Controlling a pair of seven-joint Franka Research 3 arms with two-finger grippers.
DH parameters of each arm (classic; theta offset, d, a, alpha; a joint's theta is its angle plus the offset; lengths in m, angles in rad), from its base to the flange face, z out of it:
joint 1: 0 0.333 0 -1.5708
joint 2: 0 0 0 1.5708
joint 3: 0 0.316 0.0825 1.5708
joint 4: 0 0 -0.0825 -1.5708
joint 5: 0 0.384 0 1.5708
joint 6: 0 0 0.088 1.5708
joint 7: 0 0.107 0 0
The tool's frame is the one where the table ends.
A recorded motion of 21 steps. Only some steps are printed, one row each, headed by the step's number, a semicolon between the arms.
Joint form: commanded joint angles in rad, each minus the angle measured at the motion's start. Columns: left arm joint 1, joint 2, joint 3, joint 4, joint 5, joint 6, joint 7; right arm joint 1, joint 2, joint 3, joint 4, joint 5, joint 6, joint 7.
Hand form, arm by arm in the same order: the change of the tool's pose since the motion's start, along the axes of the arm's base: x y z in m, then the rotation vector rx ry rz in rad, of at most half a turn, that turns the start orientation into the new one. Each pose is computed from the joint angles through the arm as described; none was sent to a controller.
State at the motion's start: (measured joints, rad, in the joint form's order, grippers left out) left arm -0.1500 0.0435 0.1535 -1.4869 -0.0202 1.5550 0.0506; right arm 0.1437 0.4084 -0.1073 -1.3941 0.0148 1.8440 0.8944
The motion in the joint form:
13: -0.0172 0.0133 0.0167 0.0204 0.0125 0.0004 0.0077; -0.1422 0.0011 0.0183 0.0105 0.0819 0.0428 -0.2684
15: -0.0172 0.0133 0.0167 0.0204 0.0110 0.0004 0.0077; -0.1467 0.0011 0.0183 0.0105 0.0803 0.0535 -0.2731
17: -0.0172 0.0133 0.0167 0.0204 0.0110 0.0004 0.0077; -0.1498 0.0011 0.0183 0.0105 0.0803 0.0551 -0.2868
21: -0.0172 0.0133 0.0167 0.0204 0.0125 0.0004 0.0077; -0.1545 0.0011 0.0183 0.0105 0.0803 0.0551 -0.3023
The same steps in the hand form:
13: 0.0041 0.0001 0.0022 0.0157 -0.0078 -0.0078; 0.0056 -0.0812 0.0082 0.0661 -0.0569 0.1239
15: 0.0041 -0.0001 0.0022 0.0142 -0.0078 -0.0079; 0.0064 -0.0846 0.0092 0.0623 -0.0674 0.1243
17: 0.0041 -0.0001 0.0022 0.0142 -0.0078 -0.0079; 0.0064 -0.0867 0.0094 0.0608 -0.0691 0.1348
21: 0.0041 0.0001 0.0022 0.0157 -0.0078 -0.0078; 0.0062 -0.0900 0.0094 0.0594 -0.0694 0.1456

